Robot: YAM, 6 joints.
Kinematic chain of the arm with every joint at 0, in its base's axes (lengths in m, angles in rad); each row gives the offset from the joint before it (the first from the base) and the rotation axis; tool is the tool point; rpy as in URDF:
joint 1: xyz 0 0 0.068 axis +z
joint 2: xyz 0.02 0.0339 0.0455 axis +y
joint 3: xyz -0.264 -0.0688 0 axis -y
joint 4: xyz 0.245 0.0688 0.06 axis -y
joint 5: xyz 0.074 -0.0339 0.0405 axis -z
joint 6: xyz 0.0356 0 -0.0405 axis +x
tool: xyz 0 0 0 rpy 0 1.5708 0
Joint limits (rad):
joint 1: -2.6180..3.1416
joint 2: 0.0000..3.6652
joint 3: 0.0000..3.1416
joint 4: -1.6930..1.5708
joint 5: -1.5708..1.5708
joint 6: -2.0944..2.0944
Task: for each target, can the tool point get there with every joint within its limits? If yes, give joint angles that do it. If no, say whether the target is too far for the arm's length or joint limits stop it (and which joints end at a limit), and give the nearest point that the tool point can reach.
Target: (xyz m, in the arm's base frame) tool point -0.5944 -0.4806 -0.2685
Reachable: no: too far | nearest point -0.4485 -0.3627 -0.1722 | short by 0.211 m
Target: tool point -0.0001 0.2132 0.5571
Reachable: yes | joints 1.5057 1.4756 2.3129 -1.2350 -0.4043 -0.1283
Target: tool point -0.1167 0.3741 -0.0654
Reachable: yes | joints 1.9296 2.6174 1.0732 0.8175 0.6679 -0.3195
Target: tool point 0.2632 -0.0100 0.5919
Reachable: yes | joints 0.0613 1.7985 2.7829 -1.1486 0.8227 1.3639
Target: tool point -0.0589 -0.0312 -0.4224
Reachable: no: joint limits stop it (at a limit: joint 1, joint 2) | nearest point -0.0869 -0.0493 -0.3484 | short by 0.081 m
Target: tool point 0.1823 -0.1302 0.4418
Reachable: yes | joints -0.7727 1.0984 1.0785 0.4874 -1.2723 -0.3835
